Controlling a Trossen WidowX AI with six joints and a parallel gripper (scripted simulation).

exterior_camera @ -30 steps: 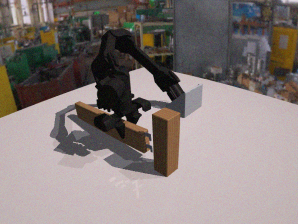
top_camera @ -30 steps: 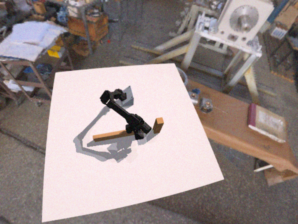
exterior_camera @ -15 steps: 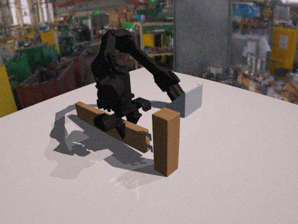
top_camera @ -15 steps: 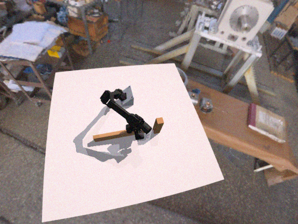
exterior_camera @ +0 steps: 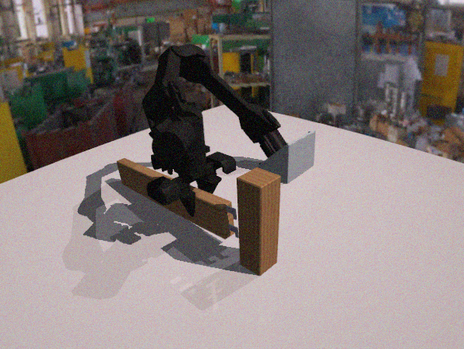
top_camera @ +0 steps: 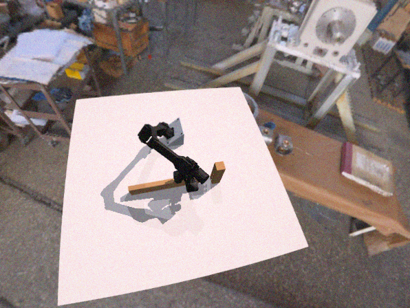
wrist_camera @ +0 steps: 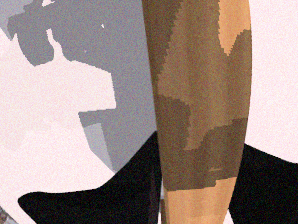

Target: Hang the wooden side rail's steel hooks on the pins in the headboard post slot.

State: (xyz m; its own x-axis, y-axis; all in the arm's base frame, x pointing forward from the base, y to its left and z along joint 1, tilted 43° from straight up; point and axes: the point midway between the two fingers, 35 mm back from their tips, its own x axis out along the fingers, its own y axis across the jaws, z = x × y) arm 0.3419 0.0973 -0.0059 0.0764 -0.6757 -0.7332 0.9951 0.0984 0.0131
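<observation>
Right now my gripper tip is 10 mm past the wooden headboard post, 160 mm to the right of it and 40 mm below it.
</observation>
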